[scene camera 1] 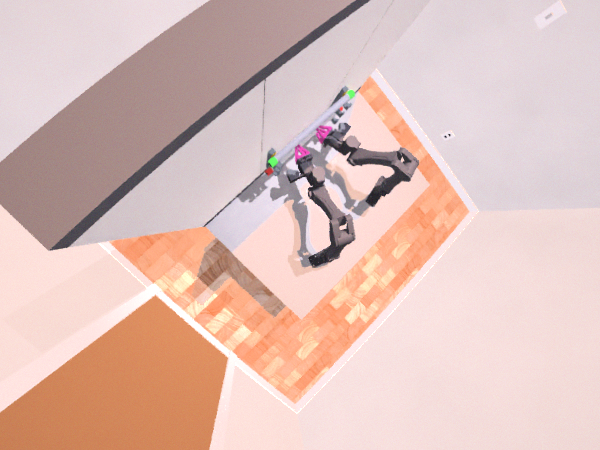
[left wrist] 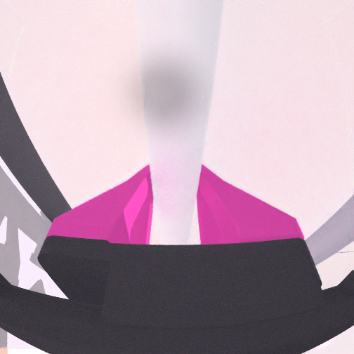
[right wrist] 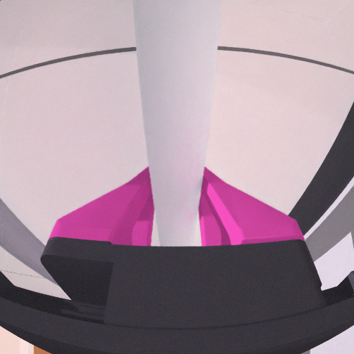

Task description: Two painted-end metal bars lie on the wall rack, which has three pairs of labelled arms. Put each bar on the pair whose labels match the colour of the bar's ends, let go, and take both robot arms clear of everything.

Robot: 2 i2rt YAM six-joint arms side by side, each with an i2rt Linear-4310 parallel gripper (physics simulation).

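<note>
Visible: my left gripper, my right gripper. Paler bar in sight. Wall panel too.
</note>
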